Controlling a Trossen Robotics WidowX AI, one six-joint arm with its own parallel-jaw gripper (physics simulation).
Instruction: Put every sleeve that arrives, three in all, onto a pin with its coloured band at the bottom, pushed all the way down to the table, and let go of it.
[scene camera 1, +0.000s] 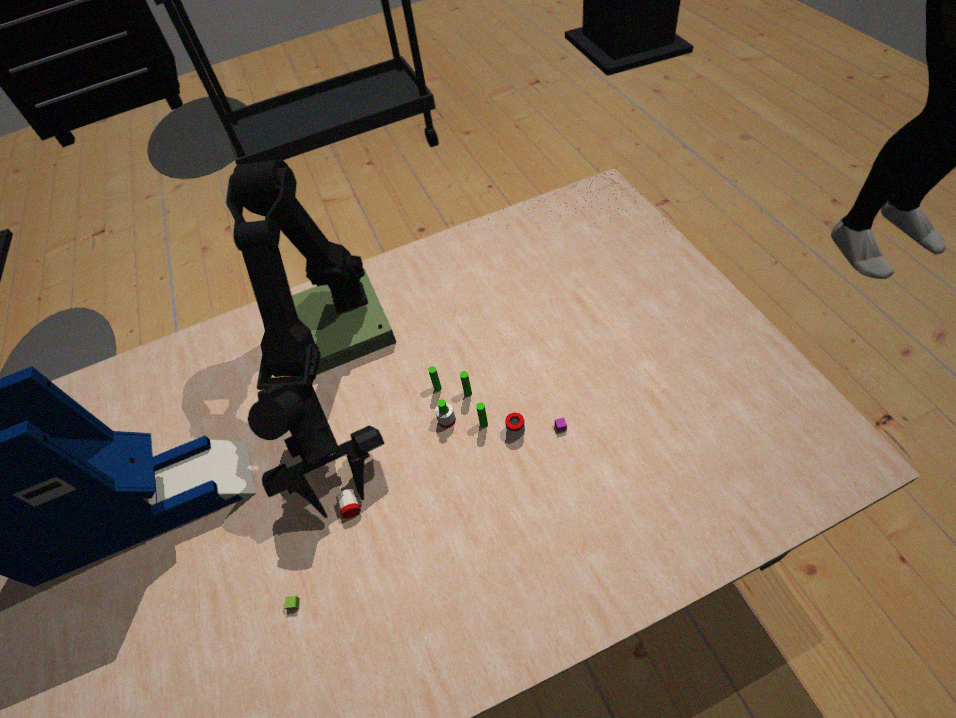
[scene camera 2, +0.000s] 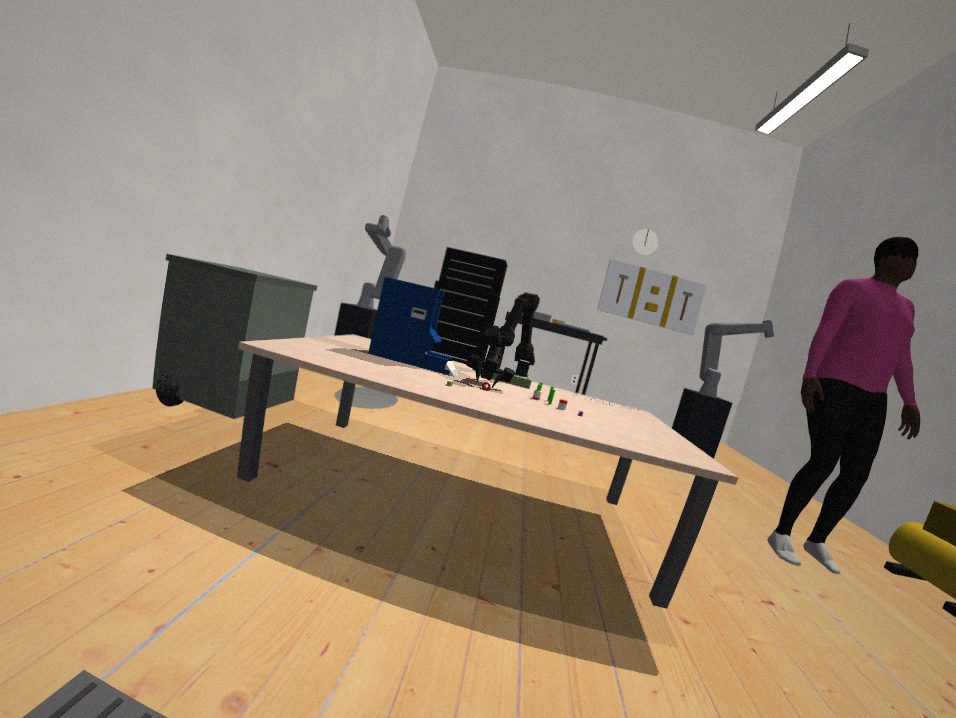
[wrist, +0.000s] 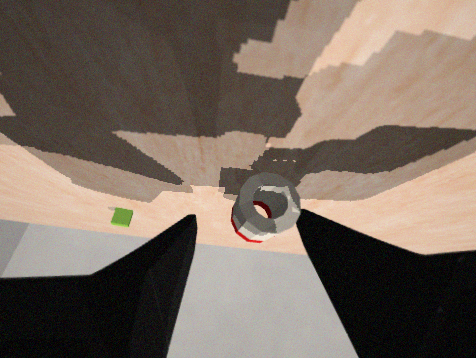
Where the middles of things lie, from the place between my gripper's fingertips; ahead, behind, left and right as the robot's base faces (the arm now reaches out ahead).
Scene:
The blue feeder box (scene camera 1: 83, 492) is 13 cm behind my hand, 34 cm to the right of it and 14 cm above it.

